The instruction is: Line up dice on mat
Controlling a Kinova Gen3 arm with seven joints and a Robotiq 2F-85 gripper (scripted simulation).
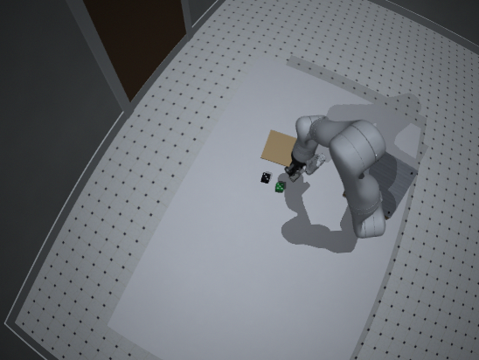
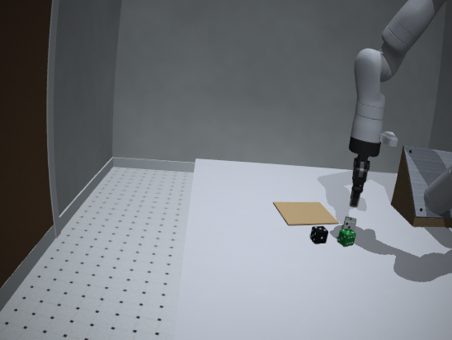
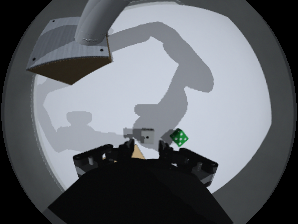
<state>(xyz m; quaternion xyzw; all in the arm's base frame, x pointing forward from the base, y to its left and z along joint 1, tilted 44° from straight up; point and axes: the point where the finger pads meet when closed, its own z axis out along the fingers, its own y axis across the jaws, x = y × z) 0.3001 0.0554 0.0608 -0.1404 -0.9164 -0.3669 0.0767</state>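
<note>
Now: the white die 7 cm below my hand. Also, from my hand: black die: 9 cm ahead, 7 cm below, 6 cm to the left; then green die: 7 cm to the left, 7 cm below, 2 cm ahead; then tan mat: 10 cm ahead, 9 cm to the right, 9 cm below.
</note>
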